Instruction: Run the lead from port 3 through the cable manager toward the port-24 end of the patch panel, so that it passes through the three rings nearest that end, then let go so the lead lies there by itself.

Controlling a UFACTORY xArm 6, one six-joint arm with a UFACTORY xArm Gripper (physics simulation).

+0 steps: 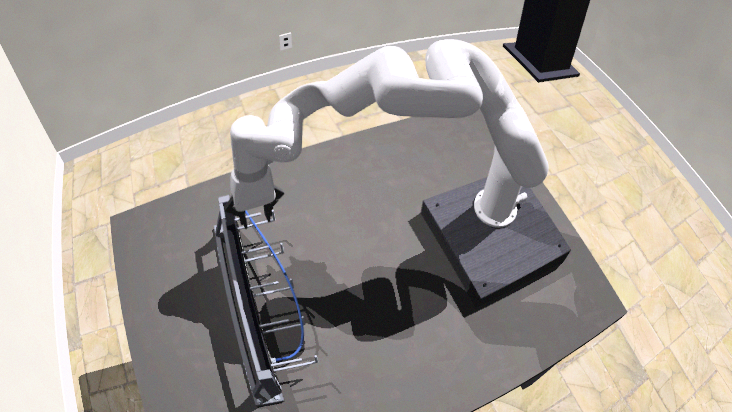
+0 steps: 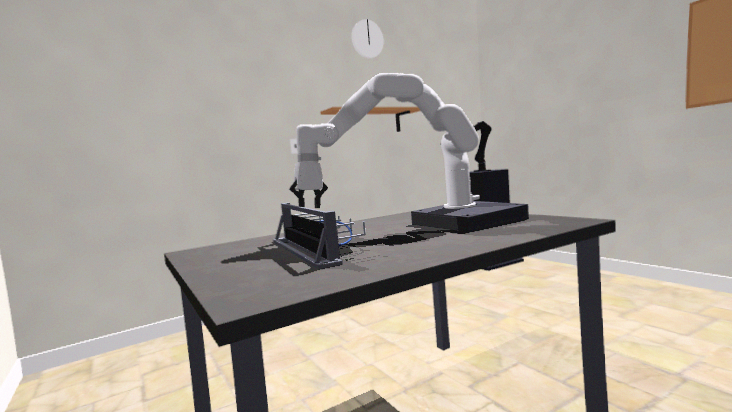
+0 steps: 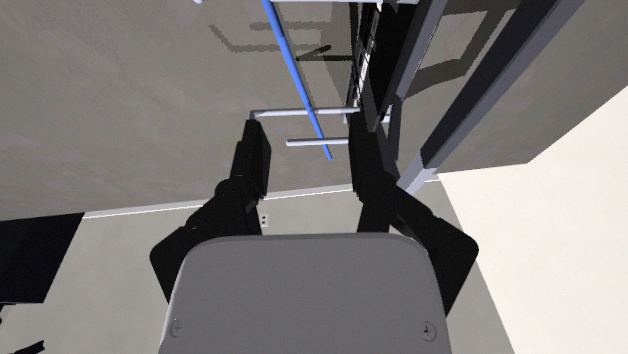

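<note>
The patch panel (image 1: 246,327) (image 2: 304,230) (image 3: 392,60) stands upright in its frame at the table's left. The blue lead (image 1: 301,317) (image 2: 350,235) (image 3: 295,75) leaves its near end, bows outward and runs to the far end. It crosses the end ring (image 1: 261,222) (image 3: 280,113) over the lower rod and under the upper rod. It lies within the second ring (image 1: 263,255) and near the outer tip of the third ring (image 1: 271,292). My gripper (image 1: 256,217) (image 2: 309,206) (image 3: 306,130) is open at the far end, its fingers apart on either side of the lead, touching neither side of it.
Two more rings, the fourth (image 1: 281,327) and the fifth (image 1: 297,365), stick out nearer the panel's other end. The arm's dark base block (image 1: 517,261) (image 2: 496,214) stands on the right of the table (image 1: 358,168) (image 2: 245,286). The frame's top bar (image 3: 480,95) runs close beside the gripper.
</note>
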